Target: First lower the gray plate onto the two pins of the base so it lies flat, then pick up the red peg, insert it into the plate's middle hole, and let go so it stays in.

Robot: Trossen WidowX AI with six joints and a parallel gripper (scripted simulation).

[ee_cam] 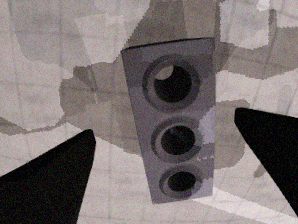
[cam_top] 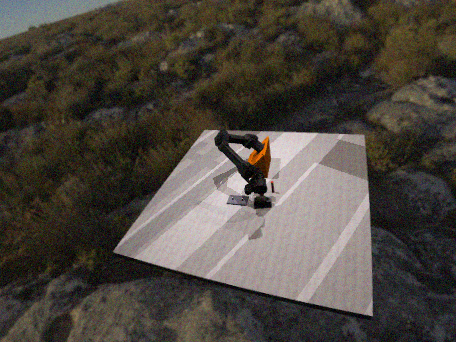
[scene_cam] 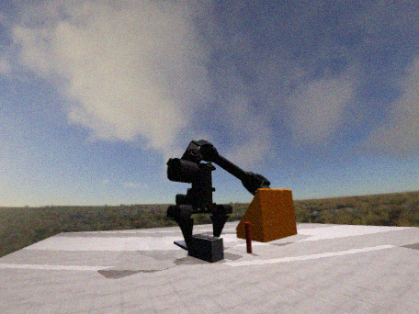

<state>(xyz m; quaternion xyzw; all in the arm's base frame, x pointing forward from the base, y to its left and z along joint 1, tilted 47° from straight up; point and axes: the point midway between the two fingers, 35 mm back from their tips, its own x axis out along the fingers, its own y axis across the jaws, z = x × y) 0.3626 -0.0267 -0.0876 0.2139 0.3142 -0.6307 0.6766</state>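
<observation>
The gray plate is 10 mm above my gripper tip. Round my gripper tip: flat dark base: 40 mm behind, 150 mm to the right, 20 mm below; red peg: 120 mm behind, 40 mm to the left, 10 mm above.
</observation>
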